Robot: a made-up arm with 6 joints.
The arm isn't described. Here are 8 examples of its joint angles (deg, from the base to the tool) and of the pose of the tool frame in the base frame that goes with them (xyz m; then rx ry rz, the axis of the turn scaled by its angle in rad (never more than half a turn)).
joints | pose
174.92 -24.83 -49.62 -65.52 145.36 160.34 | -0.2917 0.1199 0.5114 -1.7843 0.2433 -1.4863
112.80 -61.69 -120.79 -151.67 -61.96 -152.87 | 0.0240 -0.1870 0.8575 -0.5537 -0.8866 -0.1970
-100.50 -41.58 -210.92 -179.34 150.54 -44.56 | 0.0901 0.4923 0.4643 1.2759 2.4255 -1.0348
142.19 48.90 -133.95 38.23 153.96 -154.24 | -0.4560 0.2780 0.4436 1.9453 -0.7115 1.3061
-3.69 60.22 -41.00 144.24 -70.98 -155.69 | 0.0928 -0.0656 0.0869 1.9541 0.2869 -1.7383
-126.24 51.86 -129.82 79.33 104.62 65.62 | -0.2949 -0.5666 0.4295 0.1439 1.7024 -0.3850
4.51 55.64 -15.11 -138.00 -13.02 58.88 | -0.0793 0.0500 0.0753 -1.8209 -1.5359 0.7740
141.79 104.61 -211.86 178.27 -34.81 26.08 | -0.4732 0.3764 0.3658 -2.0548 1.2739 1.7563
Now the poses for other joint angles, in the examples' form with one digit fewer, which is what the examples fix.
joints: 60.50 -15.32 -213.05 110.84 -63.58 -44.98
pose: -0.074 -0.332 0.775 0.417 0.927 -0.430
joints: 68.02 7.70 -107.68 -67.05 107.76 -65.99
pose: 0.266 0.410 0.680 1.063 1.699 -0.112
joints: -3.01 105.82 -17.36 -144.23 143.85 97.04
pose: -0.160 -0.052 0.070 1.349 1.558 0.328
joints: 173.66 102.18 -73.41 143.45 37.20 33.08
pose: -0.040 0.005 -0.212 2.767 -0.203 -0.080
